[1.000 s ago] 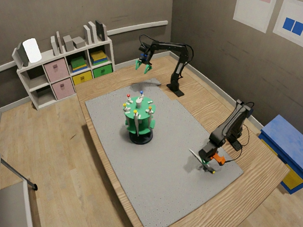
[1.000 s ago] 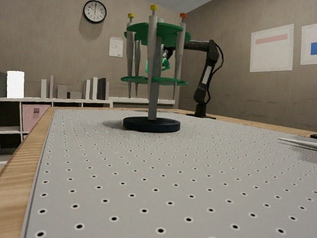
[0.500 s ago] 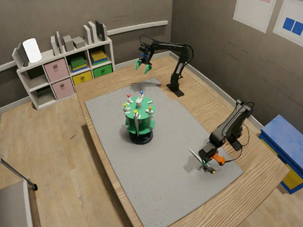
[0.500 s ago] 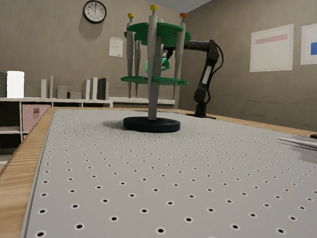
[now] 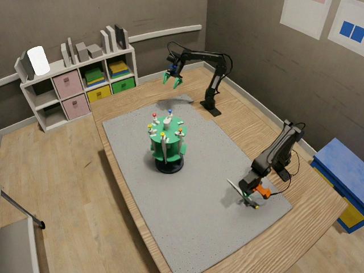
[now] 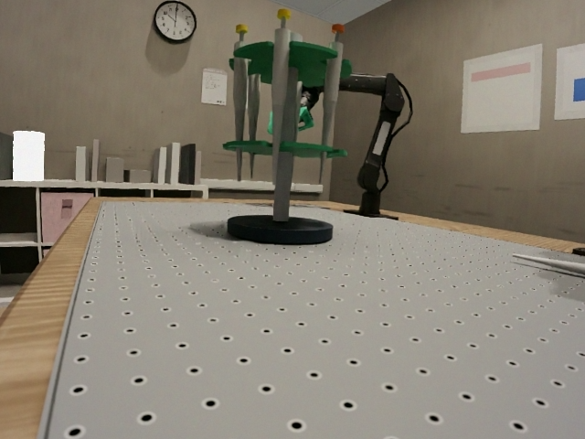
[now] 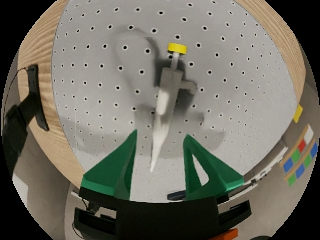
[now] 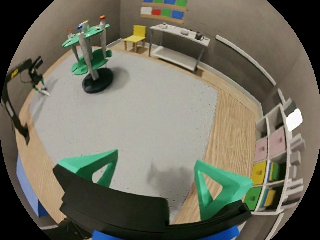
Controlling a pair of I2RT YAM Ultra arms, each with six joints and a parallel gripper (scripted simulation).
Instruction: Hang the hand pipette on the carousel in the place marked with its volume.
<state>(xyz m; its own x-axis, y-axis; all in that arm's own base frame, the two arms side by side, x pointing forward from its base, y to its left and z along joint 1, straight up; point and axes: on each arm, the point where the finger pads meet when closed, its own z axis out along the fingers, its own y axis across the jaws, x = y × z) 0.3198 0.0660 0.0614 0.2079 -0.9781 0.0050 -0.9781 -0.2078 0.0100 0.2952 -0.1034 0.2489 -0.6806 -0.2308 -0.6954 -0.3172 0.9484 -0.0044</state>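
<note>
Right now my left hand is 2 cm short of the hand pipette, 2 cm to the left of it and 4 cm above it.
</note>
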